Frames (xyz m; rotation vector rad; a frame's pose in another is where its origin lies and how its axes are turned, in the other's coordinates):
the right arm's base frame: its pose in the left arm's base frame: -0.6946 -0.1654 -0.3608 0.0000 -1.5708 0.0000
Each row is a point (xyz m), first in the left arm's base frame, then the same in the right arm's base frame.
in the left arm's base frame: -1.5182 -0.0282 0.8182
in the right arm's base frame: 1.1790 0.1372 0.8236
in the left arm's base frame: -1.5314 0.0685 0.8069
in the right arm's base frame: 1.1677 0.2339 0.8368
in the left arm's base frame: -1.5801 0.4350 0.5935
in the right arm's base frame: 0.9543 0.6004 0.8855
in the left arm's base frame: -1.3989 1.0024 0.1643
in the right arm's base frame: 0.5251 1.1678 0.7043
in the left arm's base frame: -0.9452 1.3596 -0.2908
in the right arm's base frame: 0.0700 1.5250 0.2506
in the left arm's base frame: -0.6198 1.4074 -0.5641
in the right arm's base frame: -0.2033 1.5728 -0.0748
